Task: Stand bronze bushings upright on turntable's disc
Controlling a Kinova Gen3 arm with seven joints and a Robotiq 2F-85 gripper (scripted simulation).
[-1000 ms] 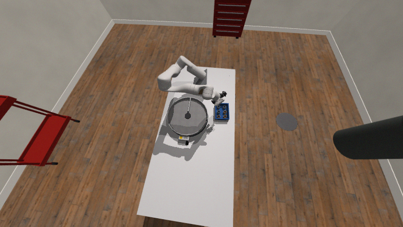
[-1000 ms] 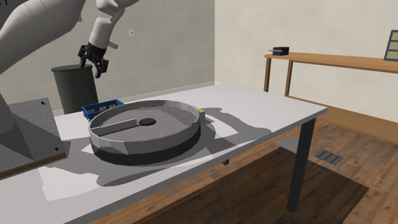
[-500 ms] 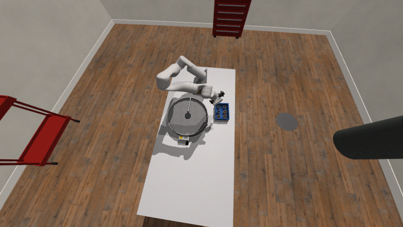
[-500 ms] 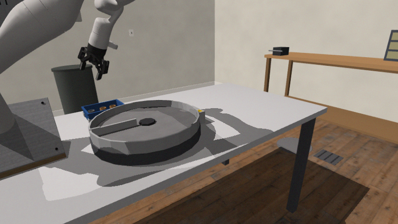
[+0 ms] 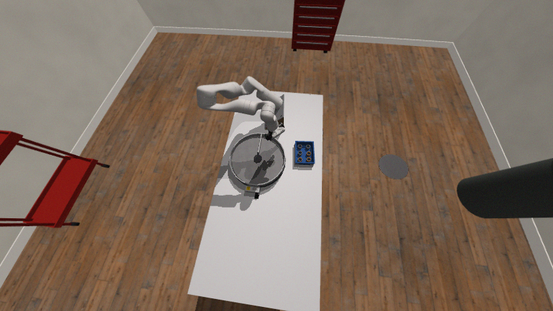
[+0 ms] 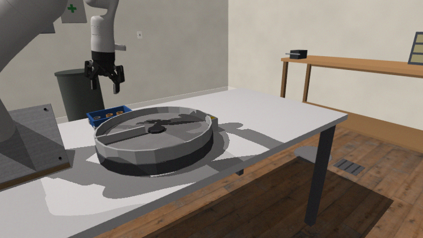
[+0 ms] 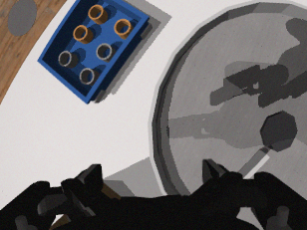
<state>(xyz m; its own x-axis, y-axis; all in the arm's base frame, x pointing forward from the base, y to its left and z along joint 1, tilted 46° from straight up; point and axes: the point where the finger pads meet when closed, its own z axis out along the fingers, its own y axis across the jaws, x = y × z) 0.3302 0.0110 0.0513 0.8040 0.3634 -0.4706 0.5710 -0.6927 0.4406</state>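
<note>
Now: hand 22 cm to the right of the blue crate, 18 cm above it and 7 cm short of it. Round my hand: grey turntable: 15 cm to the right, 15 cm below, 11 cm ahead.
</note>
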